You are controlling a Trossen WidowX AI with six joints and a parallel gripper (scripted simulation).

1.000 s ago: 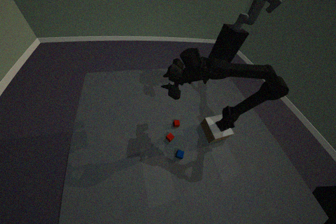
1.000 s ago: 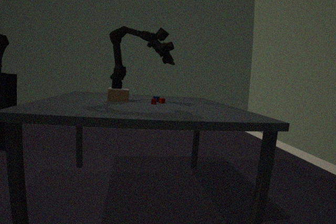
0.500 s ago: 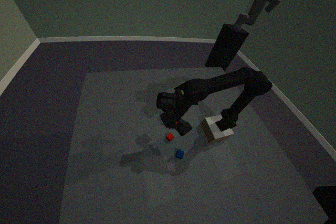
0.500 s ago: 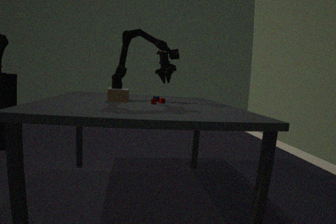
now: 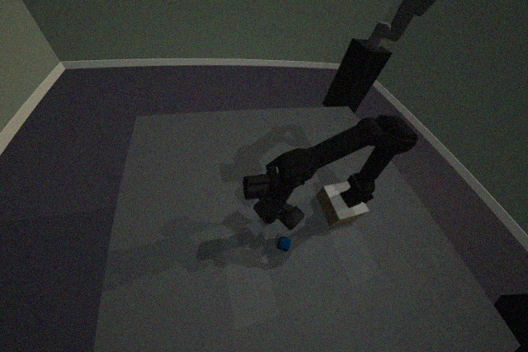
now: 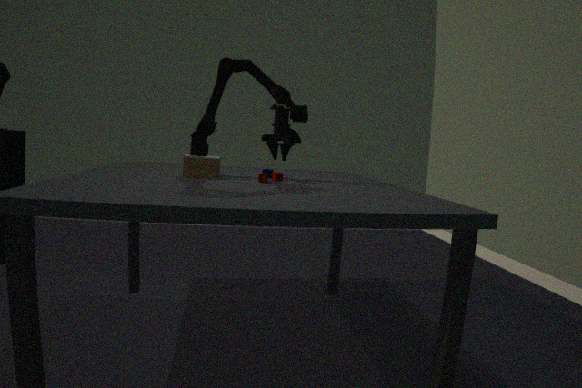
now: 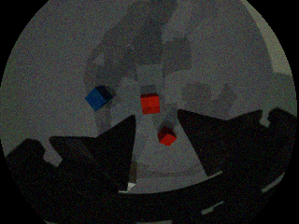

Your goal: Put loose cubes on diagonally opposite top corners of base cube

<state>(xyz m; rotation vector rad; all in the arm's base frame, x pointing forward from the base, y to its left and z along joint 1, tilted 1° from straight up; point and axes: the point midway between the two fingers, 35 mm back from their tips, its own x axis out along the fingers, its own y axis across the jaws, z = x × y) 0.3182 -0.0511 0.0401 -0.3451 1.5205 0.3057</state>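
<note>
Right now my gripper tip is 20 mm past the blue cube, 110 mm to the right of it and 70 mm above it.
</note>
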